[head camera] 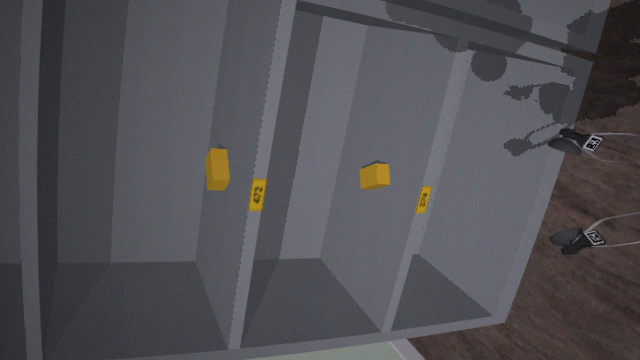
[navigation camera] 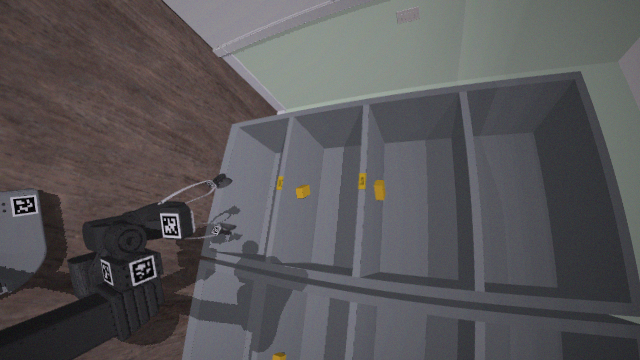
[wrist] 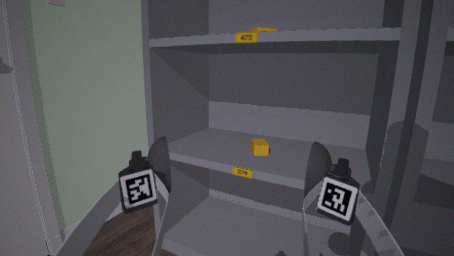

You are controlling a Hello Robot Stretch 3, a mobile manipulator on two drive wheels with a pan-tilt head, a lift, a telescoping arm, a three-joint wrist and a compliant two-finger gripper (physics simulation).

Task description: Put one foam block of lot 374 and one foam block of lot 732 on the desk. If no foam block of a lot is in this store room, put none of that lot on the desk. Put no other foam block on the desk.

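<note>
A yellow foam block sits on the shelf whose yellow label is small and seems to read 374. Another yellow block sits on the shelf above, behind the label 472. My gripper is open and empty, in front of the shelf unit and apart from the blocks. In the wrist view the lower block shows between the fingers, farther off. A lot 732 label and the desk do not show.
The grey shelf unit has side walls and shelf edges around the blocks. A second shelf bay adjoins it, with another yellow block at the navigation view's bottom edge. A green wall stands beside the unit.
</note>
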